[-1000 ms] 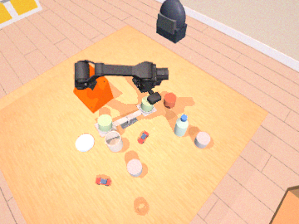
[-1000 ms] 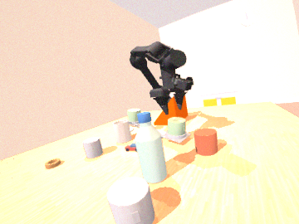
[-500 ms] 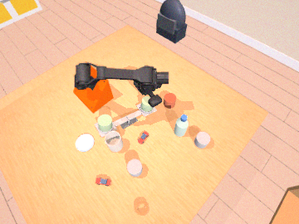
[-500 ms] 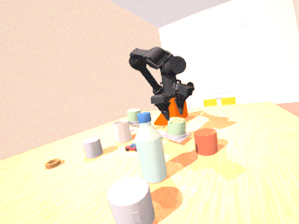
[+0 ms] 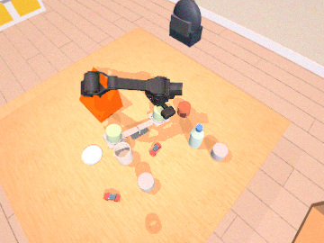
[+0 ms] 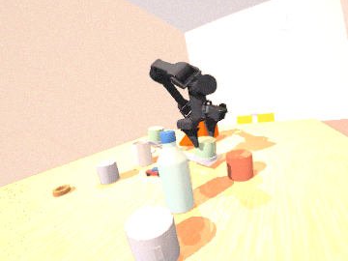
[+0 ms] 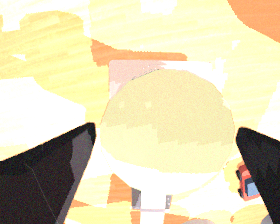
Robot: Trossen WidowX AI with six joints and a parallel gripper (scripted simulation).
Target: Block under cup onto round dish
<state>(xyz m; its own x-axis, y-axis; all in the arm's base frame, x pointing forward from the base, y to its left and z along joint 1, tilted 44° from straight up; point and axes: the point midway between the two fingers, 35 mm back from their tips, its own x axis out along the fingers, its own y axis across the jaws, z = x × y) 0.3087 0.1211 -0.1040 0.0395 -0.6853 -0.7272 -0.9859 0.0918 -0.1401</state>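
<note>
The pale block lies 1 cm to the right of my gripper tip and 3 cm below it. The rest, counted from my gripper tip: pale green cup: 2 cm to the left, 2 cm below; then red cylinder: 4 cm ahead, 11 cm to the left, 4 cm below; then balance beam: 2 cm behind, 14 cm to the right, 4 cm below.
</note>
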